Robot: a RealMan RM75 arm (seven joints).
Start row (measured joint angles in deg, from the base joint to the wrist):
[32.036, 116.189, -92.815, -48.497, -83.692, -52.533, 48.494]
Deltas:
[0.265, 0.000, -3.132, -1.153, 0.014, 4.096, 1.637]
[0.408, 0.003, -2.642, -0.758, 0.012, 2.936, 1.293]
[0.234, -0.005, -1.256, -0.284, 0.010, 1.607, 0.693]
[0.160, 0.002, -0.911, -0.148, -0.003, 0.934, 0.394]
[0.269, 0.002, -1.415, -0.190, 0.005, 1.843, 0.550]
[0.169, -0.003, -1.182, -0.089, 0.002, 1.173, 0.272]
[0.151, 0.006, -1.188, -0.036, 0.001, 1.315, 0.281]
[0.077, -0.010, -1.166, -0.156, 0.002, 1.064, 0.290]
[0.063, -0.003, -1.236, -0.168, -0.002, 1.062, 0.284]
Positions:
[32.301, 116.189, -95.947, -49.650, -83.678, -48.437, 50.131]
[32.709, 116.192, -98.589, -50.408, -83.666, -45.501, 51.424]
[32.943, 116.187, -99.845, -50.692, -83.656, -43.894, 52.117]
[33.103, 116.189, -100.756, -50.840, -83.659, -42.960, 52.511]
[33.372, 116.191, -102.171, -51.030, -83.654, -41.117, 53.061]
[33.541, 116.188, -103.353, -51.119, -83.652, -39.944, 53.333]
[33.692, 116.194, -104.541, -51.155, -83.651, -38.629, 53.614]
[33.769, 116.184, -105.707, -51.311, -83.649, -37.565, 53.904]
[33.832, 116.181, -106.943, -51.479, -83.651, -36.503, 54.188]

